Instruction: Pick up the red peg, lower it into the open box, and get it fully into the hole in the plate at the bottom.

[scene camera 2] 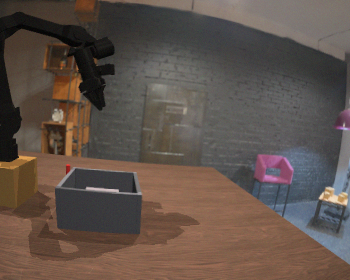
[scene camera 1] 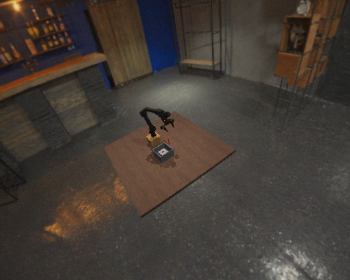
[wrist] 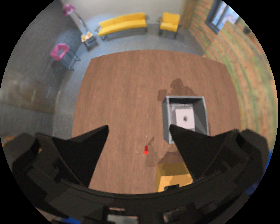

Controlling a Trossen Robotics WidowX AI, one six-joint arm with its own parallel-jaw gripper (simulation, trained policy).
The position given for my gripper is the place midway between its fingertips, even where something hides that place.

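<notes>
There's a grey box [scene camera 2: 77, 208] that I can see, and the wrist view shows me the box [wrist: 198, 105] too. I can also see my gripper [scene camera 2: 102, 108], and there's my gripper [wrist: 139, 128] in the wrist view as well.
</notes>
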